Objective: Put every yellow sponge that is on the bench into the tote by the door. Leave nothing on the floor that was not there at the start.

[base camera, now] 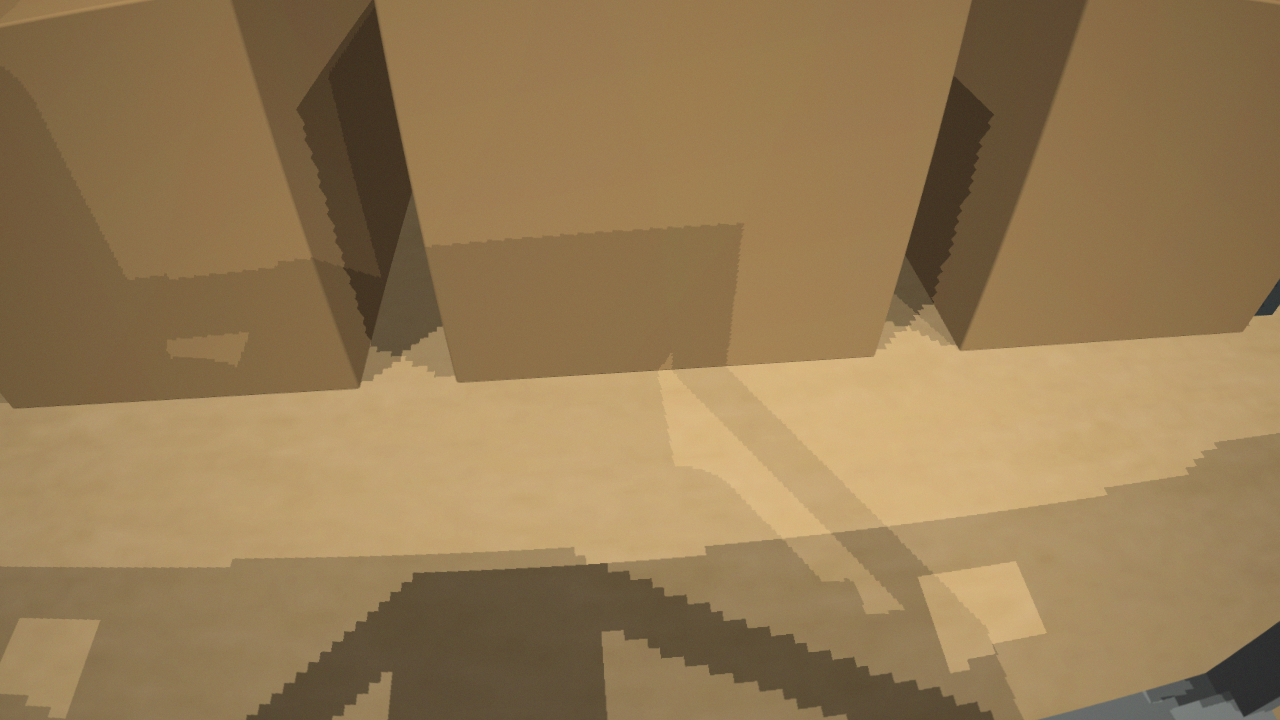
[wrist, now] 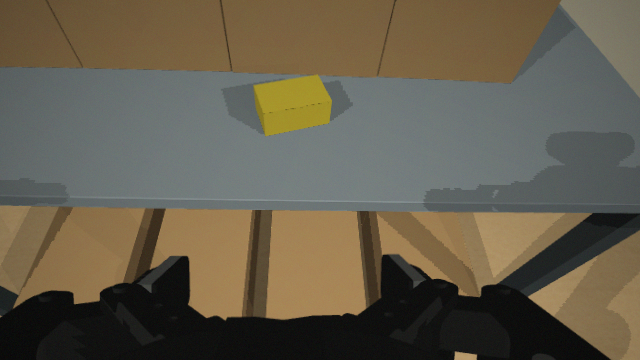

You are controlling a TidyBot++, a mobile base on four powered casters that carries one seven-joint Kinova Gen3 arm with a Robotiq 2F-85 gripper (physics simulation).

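Places are measured from the arm's base along level axes (x left, y up, z ahead), in centimetres.
Pixels of known places: gripper, fingertip midpoint: point(wrist: 287, 276).
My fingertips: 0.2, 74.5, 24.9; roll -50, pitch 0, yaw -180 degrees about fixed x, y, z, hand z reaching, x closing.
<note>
Ahead of a thing's pixels: the offset from my fingertips to its top centre, as dx, dy, dz. "pt": to the spot under its first point. Level surfaces: height alone.
One yellow sponge @[-0.2, -18.2, +34.1] point(wrist: 295, 102) lies on the grey bench @[dy -22.7] point(wrist: 150, 150) in the wrist view, above the middle of the view, turned slightly and close in front of a row of brown boxes. My gripper point(wrist: 287, 276) is open and empty. Its fingers stand wide apart at the bottom of the wrist view, on the near side of the bench's front edge, and the sponge is beyond them. The gripper does not show in the base camera view. The tote by the door does not show in either view.
Brown boxes @[pt -2.3, -15.2, +44.2] point(wrist: 305, 35) stand in a row along the bench behind the sponge. Large brown boxes point(base camera: 626, 161) point(wrist: 310, 260) stand on the floor under the bench, close in front of the base, with narrow gaps between them. A dark bench leg @[pt -58.0, -50.2, +21.6] point(wrist: 560, 255) shows at the right.
</note>
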